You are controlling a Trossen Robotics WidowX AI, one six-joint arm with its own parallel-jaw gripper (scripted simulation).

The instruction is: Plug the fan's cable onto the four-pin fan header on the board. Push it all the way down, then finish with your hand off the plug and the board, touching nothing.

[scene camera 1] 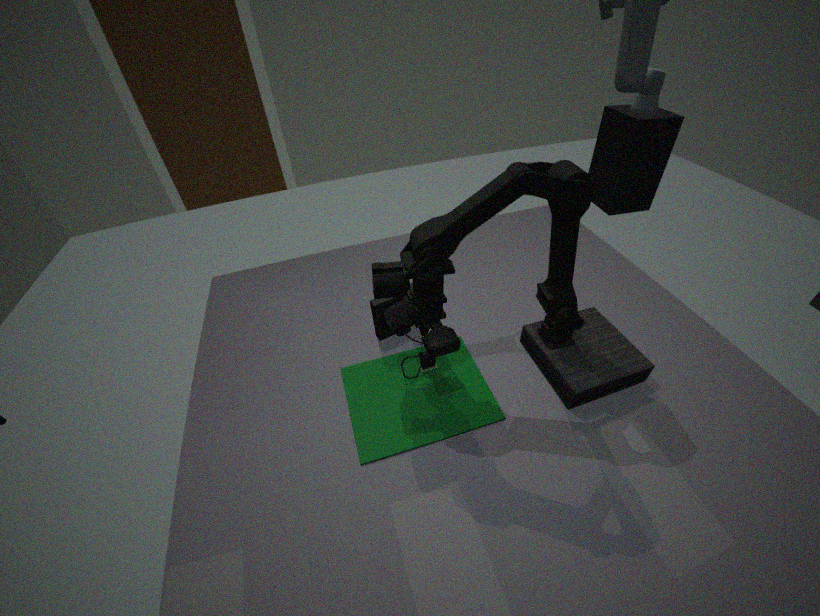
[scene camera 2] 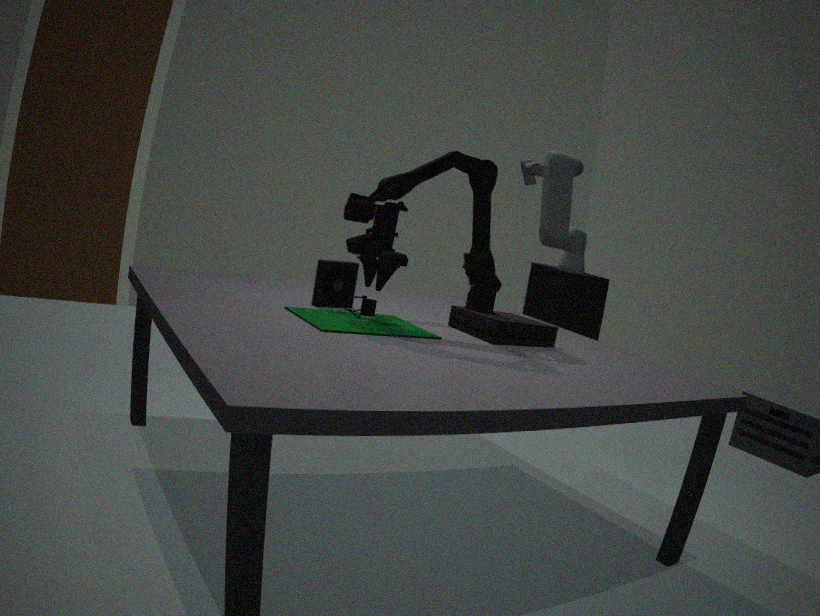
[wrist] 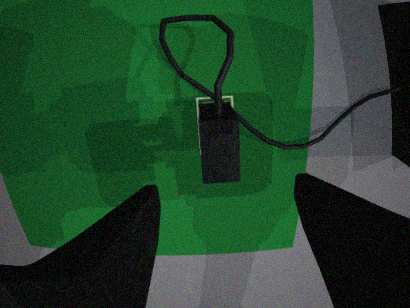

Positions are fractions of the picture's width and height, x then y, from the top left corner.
Scene:
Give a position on a black fan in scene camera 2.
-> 0.41, 0.46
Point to a green board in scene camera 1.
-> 0.48, 0.67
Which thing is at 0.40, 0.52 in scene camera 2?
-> A green board.

